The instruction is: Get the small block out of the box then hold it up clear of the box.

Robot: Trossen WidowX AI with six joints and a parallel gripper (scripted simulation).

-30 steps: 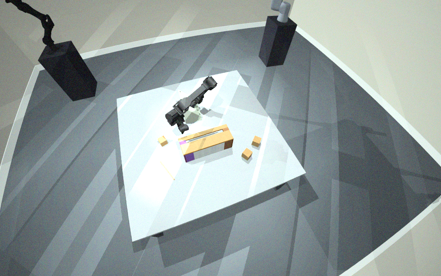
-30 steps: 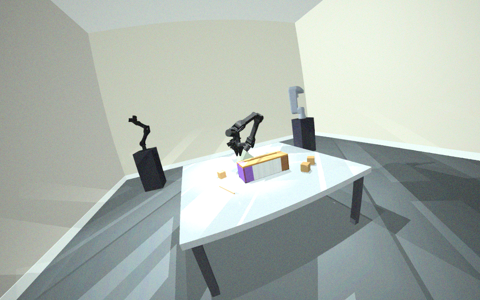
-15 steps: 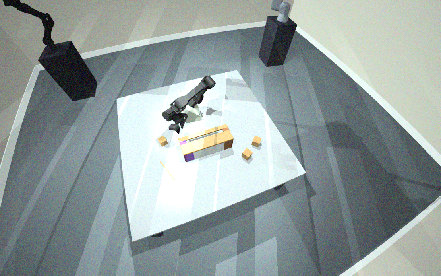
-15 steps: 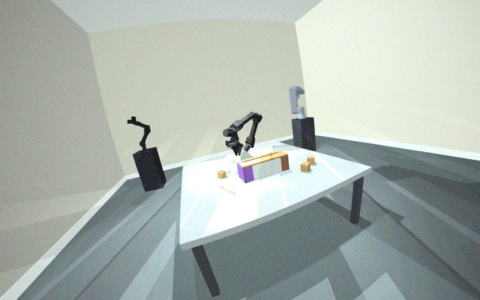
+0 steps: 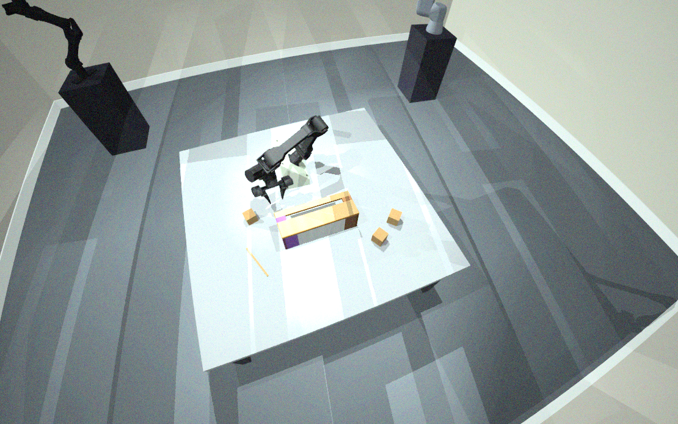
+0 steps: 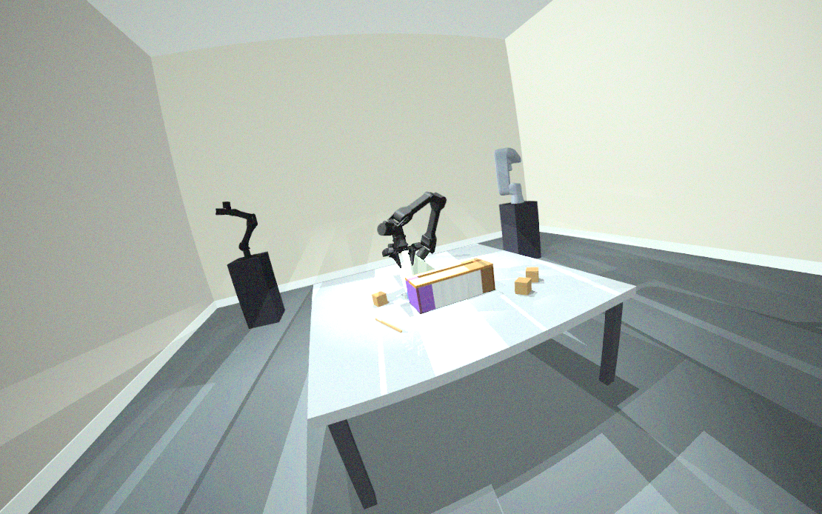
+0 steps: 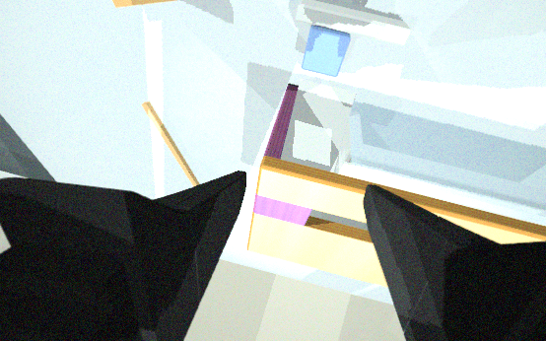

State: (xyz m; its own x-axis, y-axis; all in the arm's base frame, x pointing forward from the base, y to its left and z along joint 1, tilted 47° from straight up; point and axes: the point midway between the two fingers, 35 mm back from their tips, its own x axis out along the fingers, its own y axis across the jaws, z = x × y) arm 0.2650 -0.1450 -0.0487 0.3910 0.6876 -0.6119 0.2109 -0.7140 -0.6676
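Now: gripper tip 150 mm above the light-blue block and 20 mm past it. From my gripper tip the other things lie so: thin tan stick (200 mm ahead, 160 mm to the right, 160 mm below); tan cube (150 mm to the right, 140 mm below, 40 mm behind).
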